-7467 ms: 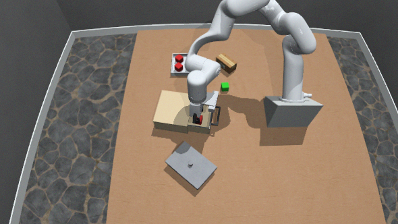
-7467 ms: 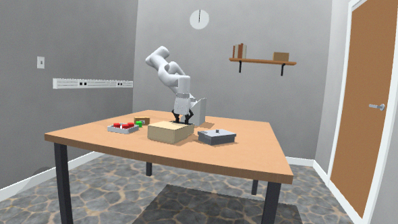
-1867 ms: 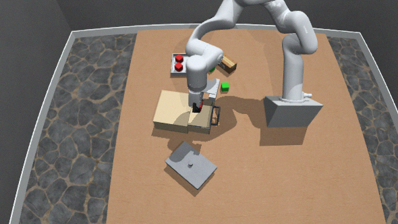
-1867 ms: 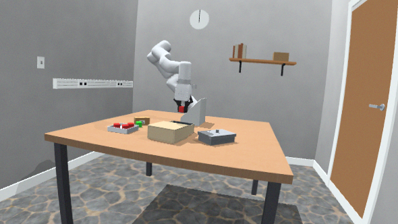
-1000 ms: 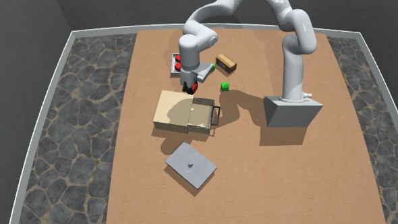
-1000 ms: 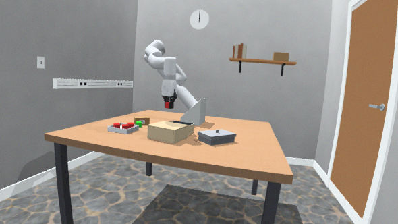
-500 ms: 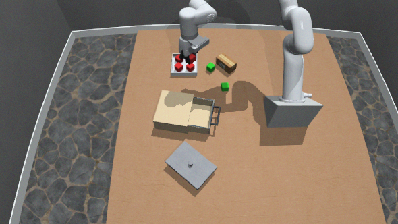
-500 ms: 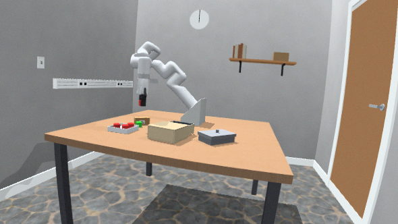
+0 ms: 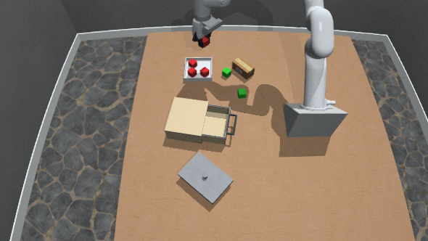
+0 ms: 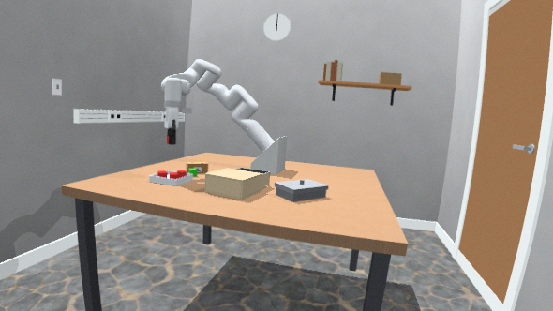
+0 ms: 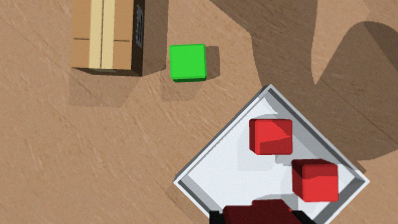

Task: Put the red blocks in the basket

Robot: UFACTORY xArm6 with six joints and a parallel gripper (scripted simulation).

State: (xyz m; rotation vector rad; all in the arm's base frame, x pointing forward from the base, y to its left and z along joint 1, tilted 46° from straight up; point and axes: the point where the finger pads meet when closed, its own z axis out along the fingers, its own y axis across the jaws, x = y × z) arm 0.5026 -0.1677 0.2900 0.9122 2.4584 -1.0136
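My hand is 180 mm above the white basket, 30 mm to the right of it and 30 mm short of it. Round my hand: metal box: 630 mm to the left, 160 mm below, 40 mm behind; then flat lid: 630 mm to the left, 140 mm below, 50 mm behind; then taped cardboard box: 200 mm behind, 150 mm below, 20 mm to the left.
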